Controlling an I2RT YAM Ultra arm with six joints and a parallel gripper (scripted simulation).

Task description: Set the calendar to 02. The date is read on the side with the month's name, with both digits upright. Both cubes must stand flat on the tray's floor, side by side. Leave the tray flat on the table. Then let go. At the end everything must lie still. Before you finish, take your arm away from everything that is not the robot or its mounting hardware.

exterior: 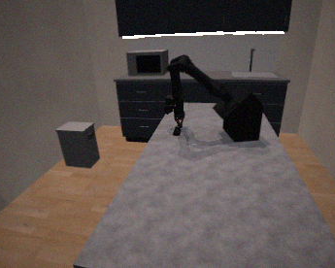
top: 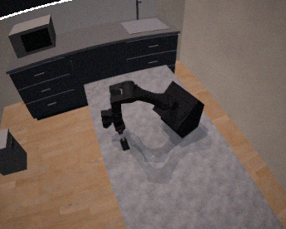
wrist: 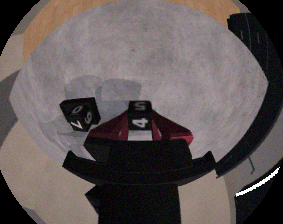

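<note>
My gripper is now right at the dark calendar cube. Round my hand: dark tray 110 mm to the left, 10 mm below, 10 mm ahead.
</note>
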